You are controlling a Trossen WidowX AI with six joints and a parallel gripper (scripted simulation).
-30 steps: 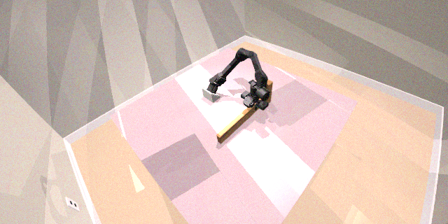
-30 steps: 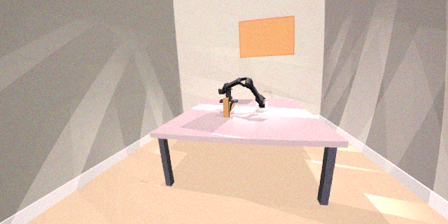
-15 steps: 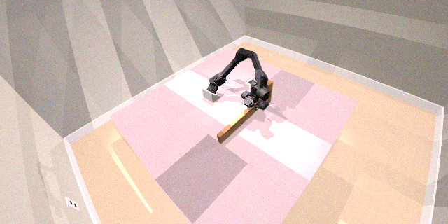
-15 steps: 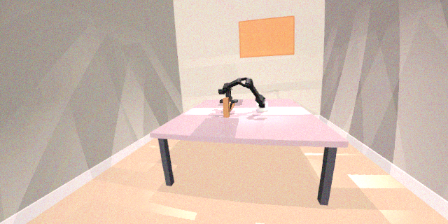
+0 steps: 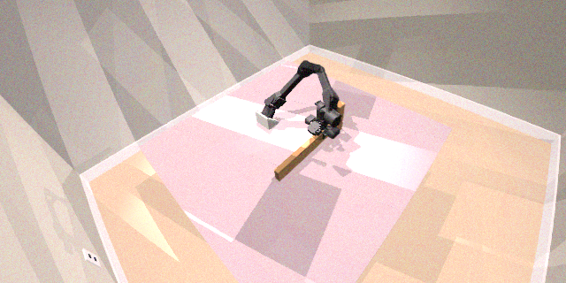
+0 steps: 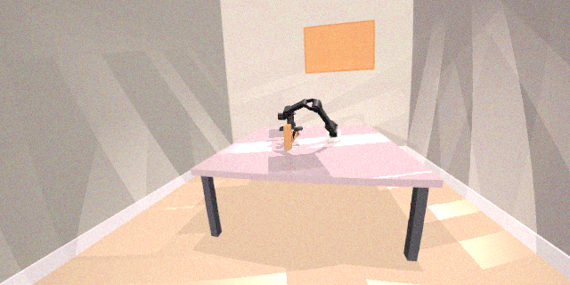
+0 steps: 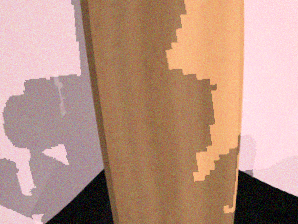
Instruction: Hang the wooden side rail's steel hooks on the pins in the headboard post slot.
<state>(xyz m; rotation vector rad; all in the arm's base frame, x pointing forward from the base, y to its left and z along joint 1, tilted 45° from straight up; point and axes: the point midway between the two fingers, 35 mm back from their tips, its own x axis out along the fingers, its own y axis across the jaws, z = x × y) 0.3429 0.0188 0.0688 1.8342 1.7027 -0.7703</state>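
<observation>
Now: gripper tip 140 mm to the right of the wooden headboard post, 40 mm below it and 10 mm short of it.
</observation>
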